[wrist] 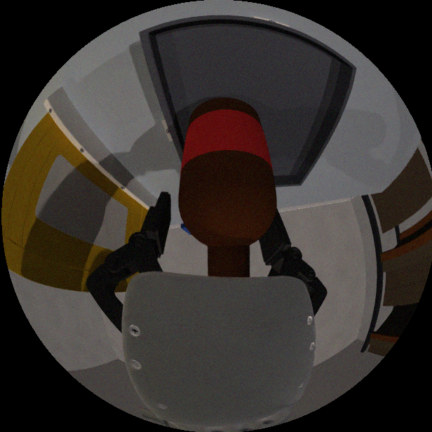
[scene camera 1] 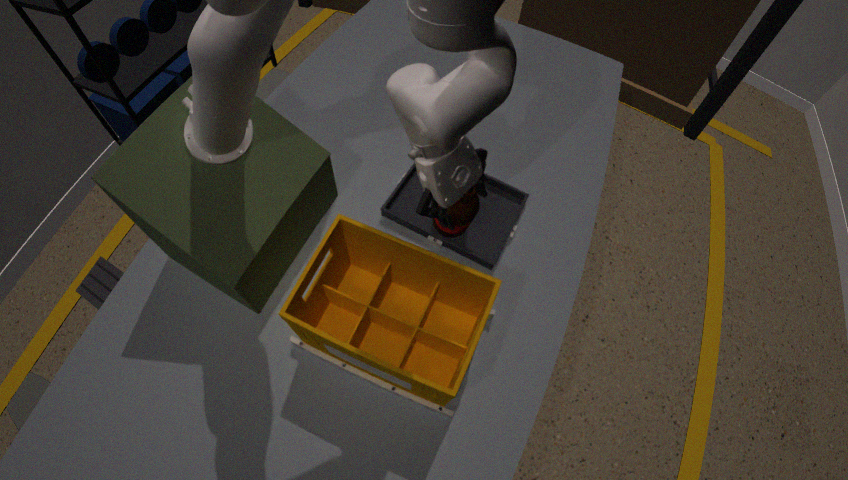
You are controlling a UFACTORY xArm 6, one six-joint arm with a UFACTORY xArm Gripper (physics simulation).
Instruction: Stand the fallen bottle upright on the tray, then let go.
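Frame: origin at the arm's base, x ahead, y left, z up, level; millimetres.
Seen in the pictures: gripper, fingertip midpoint: [scene camera 1: 464, 209]; arm's base at its link origin: [scene camera 1: 218, 133].
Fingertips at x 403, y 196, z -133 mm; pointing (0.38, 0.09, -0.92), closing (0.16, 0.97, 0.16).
Observation:
Pixels of each thing's top centre, then the offset from my fingertips to it. "*": a spot on its surface instead.
- brown bottle at its top centre: [scene camera 1: 464, 180] dx -16, dy +7, dz +68 mm
- dark tray at a spot on its surface: [scene camera 1: 496, 223] * dx +50, dy +70, dz -93 mm
- yellow crate at its top centre: [scene camera 1: 390, 298] dx +12, dy -237, dz +76 mm
The brown bottle [scene camera 1: 465, 208] [wrist: 227, 200] with a red band has its base low over or on the near side of the dark tray [scene camera 1: 496, 223] [wrist: 250, 65]. It looks close to upright with some lean; whether its base sits flat cannot be told. Its neck points toward the gripper's palm. My gripper [scene camera 1: 454, 197] [wrist: 218, 211] is open around the bottle, with one finger on each side. In the wrist view a gap shows beside the left finger, while the right finger is partly hidden behind the bottle.
A yellow crate [scene camera 1: 389, 268] [wrist: 22, 195] with several compartments stands close to the tray's near side. The green block [scene camera 1: 285, 154] under the robot's base stands to the left in the scene view. A dark rack [scene camera 1: 101, 104] with blue items stands at the far left.

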